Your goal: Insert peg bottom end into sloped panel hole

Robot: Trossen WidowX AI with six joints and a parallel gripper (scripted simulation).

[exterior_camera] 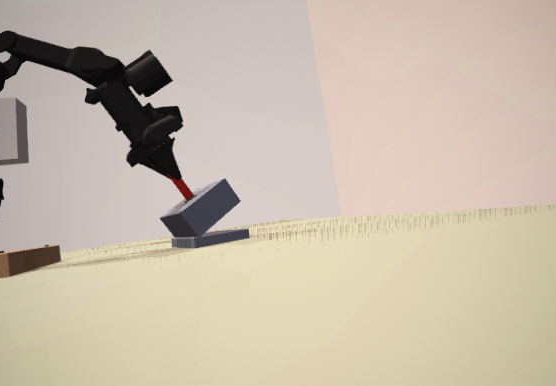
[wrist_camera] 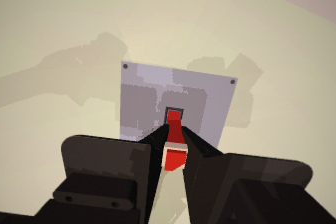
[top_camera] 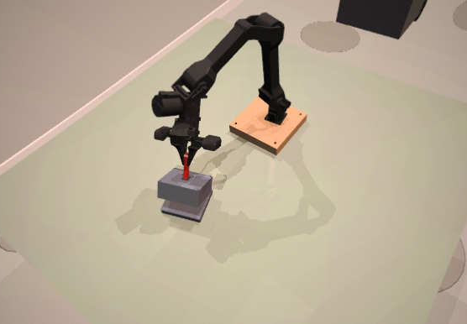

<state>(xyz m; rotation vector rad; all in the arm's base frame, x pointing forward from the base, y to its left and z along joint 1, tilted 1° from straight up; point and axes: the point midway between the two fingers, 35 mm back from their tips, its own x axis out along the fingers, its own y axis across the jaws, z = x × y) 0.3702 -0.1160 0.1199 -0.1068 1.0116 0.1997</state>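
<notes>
Right now the grey sloped panel is 30 mm ahead of my gripper tip, 10 mm to the left of it and 60 mm below it. The rest, counted from my gripper tip: grey base plate: 50 mm ahead, 10 mm to the left, 120 mm below; then red peg: 10 mm behind, 10 mm above.
</notes>
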